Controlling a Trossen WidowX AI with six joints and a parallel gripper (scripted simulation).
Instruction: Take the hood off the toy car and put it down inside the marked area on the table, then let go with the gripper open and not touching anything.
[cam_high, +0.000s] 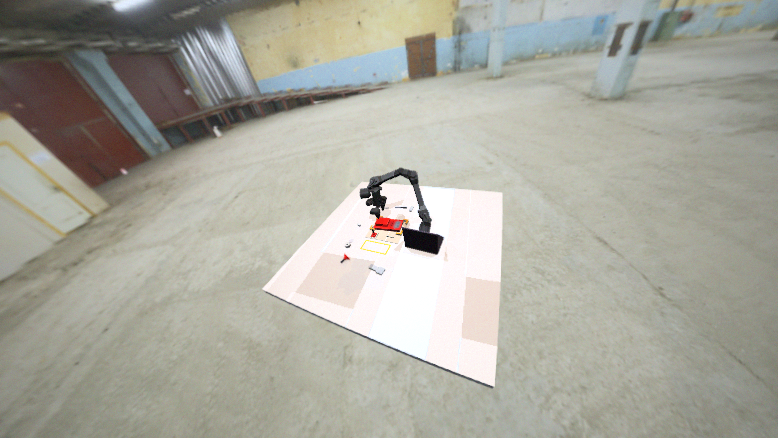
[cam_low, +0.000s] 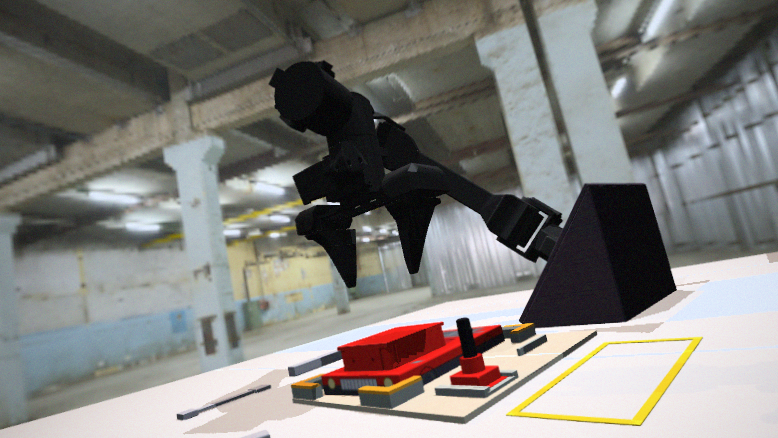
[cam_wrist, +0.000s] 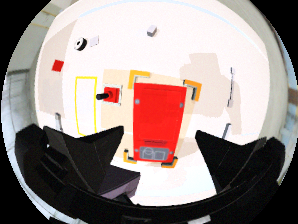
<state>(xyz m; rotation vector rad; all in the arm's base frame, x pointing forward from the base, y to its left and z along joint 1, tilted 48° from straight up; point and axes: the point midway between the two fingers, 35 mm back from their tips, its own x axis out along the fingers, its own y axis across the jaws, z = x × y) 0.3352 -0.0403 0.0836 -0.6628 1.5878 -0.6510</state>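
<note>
Now: gripper tip 70 mm above the red hood.
</note>
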